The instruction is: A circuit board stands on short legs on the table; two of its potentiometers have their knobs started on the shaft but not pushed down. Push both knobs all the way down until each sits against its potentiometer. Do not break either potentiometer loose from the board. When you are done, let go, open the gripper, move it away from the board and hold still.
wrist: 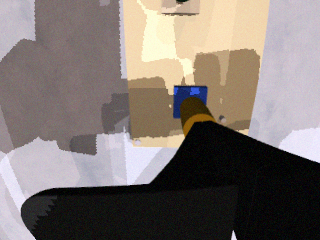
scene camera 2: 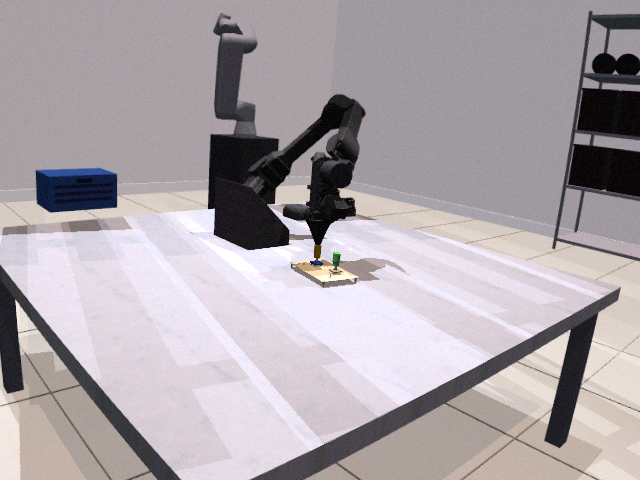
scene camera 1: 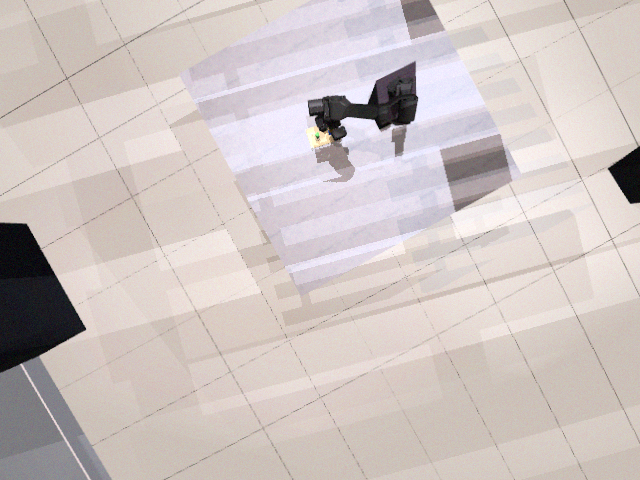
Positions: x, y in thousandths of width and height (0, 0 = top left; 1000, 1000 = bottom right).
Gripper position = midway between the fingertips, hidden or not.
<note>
In view: my gripper (scene camera 2: 496, 511).
My gripper is seen too in the wrist view (wrist: 633, 540).
</note>
